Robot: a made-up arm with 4 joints. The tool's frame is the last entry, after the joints.
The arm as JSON. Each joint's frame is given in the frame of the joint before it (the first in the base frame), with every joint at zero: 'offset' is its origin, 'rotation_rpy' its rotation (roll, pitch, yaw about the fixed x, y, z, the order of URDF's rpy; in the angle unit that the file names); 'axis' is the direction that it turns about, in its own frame. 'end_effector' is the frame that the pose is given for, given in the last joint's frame.
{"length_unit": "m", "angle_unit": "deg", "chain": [
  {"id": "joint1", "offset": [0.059, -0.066, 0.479], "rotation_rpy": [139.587, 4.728, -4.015], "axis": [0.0, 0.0, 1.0]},
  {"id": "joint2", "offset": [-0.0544, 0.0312, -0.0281], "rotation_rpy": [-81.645, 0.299, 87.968], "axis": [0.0, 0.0, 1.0]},
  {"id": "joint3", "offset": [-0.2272, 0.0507, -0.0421], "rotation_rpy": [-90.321, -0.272, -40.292], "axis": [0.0, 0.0, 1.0]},
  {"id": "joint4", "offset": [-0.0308, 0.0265, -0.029], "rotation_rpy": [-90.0, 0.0, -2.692], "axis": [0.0, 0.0, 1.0]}
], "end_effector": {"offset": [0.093, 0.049, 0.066], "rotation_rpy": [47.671, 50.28, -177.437]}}
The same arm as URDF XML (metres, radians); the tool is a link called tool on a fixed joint. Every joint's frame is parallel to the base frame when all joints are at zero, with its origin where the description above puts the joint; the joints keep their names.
<robot name="arm">
  <joint name="tool_joint" type="fixed">
    <parent link="link4"/>
    <child link="tool"/>
    <origin xyz="0.066 -0.093 -0.049" rpy="2.3684 -0.0286 2.4488"/>
  </joint>
  <joint name="joint4" type="continuous">
    <parent link="link3"/>
    <child link="link4"/>
    <origin xyz="0.025 0.032 -0.029" rpy="0 0 0"/>
    <axis xyz="1 0 0"/>
  </joint>
  <joint name="joint3" type="continuous">
    <parent link="link2"/>
    <child link="link3"/>
    <origin xyz="0.032 0.208 -0.108" rpy="0 0 0"/>
    <axis xyz="0 0 1"/>
  </joint>
  <joint name="joint2" type="continuous">
    <parent link="link1"/>
    <child link="link2"/>
    <origin xyz="-0.051 -0.002 0.046" rpy="0 0 0"/>
    <axis xyz="-0.998647 -0.051702 -0.0056"/>
  </joint>
  <joint name="joint1" type="continuous">
    <parent link="base"/>
    <child link="link1"/>
    <origin xyz="0.059 -0.066 0.479" rpy="0 0 0"/>
    <axis xyz="-0.108001 -0.642303 -0.758804"/>
  </joint>
  <link name="base"/>
  <link name="link1"/>
  <link name="link2"/>
  <link name="link3"/>
  <link name="link4"/>
  <link name="tool"/>
</robot>

